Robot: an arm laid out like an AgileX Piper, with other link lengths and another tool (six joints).
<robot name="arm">
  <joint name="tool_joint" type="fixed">
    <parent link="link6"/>
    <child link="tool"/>
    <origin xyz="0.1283 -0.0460 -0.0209" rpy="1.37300 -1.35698 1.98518"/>
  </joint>
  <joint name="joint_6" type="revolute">
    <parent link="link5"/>
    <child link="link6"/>
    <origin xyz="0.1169 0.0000 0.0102" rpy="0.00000 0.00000 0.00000"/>
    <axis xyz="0.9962 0 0.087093"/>
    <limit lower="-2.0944" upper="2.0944"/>
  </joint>
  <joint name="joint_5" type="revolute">
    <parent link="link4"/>
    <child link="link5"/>
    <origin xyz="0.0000 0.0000 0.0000" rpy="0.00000 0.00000 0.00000"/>
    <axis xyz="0 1 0"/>
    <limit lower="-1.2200" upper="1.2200"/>
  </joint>
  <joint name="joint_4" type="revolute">
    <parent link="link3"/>
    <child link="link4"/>
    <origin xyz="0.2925 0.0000 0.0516" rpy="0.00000 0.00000 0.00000"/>
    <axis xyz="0.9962 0 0.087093"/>
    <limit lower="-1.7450" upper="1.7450"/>
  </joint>
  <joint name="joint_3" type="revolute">
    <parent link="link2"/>
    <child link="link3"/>
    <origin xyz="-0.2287 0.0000 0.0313" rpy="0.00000 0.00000 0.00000"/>
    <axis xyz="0 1 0"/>
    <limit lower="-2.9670" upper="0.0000"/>
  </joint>
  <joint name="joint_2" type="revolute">
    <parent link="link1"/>
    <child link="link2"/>
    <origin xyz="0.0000 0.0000 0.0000" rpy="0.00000 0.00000 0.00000"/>
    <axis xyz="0 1 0"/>
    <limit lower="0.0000" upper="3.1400"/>
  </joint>
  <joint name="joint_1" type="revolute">
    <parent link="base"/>
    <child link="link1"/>
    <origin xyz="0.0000 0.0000 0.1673" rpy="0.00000 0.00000 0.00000"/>
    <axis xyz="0 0 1"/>
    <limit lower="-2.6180" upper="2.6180"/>
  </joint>
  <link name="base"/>
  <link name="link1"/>
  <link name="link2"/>
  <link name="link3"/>
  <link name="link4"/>
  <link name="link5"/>
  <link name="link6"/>
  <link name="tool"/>
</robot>
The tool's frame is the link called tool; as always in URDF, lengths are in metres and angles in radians.
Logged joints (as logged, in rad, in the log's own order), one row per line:
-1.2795, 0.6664, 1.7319, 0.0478, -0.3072, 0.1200
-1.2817, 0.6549, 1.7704, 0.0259, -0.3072, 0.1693
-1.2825, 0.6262, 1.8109, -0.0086, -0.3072, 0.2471
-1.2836, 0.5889, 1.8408, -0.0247, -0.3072, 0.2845
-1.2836, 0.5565, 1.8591, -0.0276, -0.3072, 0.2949
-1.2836, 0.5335, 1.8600, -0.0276, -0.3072, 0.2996
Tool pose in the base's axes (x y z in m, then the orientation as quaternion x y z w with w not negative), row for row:
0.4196, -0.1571, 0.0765, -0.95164, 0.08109, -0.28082, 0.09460
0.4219, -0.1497, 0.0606, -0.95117, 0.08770, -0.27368, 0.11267
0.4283, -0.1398, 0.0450, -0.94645, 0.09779, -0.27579, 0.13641
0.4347, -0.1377, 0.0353, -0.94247, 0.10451, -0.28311, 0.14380
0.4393, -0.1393, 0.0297, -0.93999, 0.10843, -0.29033, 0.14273
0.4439, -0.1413, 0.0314, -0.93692, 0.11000, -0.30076, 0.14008
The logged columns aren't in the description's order. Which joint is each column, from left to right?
Columns, left to right: joint_3, joint_5, joint_2, joint_6, joint_1, joint_4.
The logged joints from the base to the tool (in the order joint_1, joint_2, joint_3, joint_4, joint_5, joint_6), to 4 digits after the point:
-0.3072, 1.7319, -1.2795, 0.1200, 0.6664, 0.0478
-0.3072, 1.7704, -1.2817, 0.1693, 0.6549, 0.0259
-0.3072, 1.8109, -1.2825, 0.2471, 0.6262, -0.0086
-0.3072, 1.8408, -1.2836, 0.2845, 0.5889, -0.0247
-0.3072, 1.8591, -1.2836, 0.2949, 0.5565, -0.0276
-0.3072, 1.8600, -1.2836, 0.2996, 0.5335, -0.0276

